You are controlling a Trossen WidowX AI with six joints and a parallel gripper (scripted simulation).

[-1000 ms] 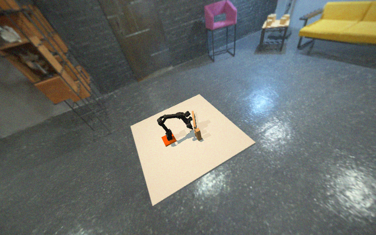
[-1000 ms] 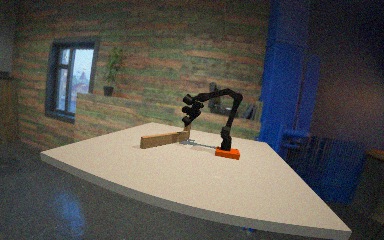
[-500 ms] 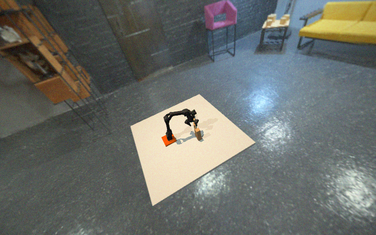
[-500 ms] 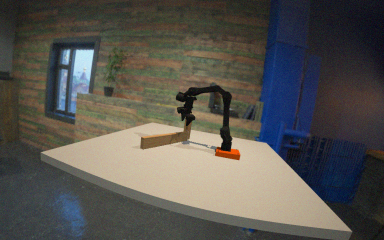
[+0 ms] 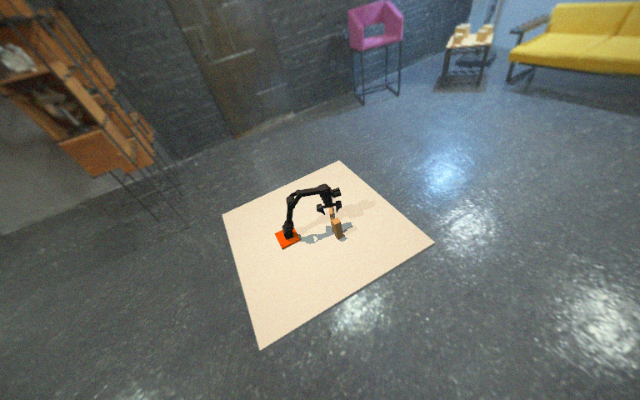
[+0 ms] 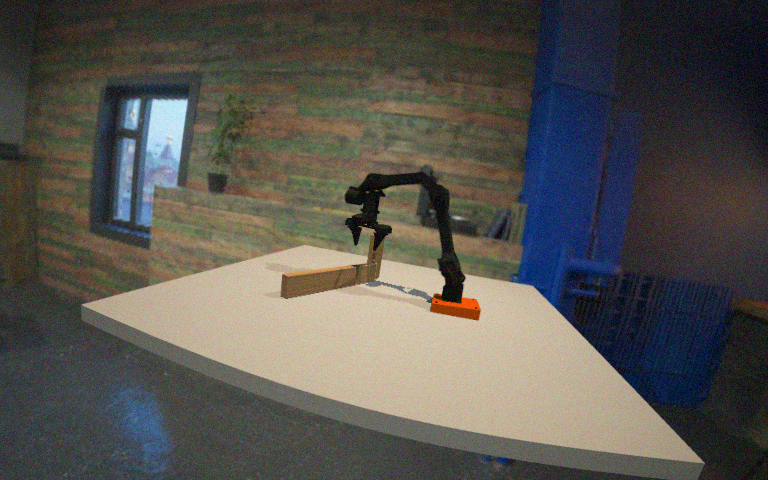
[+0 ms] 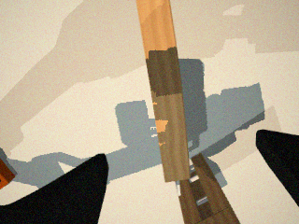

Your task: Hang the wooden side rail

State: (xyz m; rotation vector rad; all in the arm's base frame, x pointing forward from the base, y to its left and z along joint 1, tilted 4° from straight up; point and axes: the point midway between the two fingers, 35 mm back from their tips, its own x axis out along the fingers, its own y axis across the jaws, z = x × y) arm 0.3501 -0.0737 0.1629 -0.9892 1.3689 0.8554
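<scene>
The headboard post lies 12 cm to the right of my gripper tip, 5 cm below it and 1 cm behind it.
</scene>
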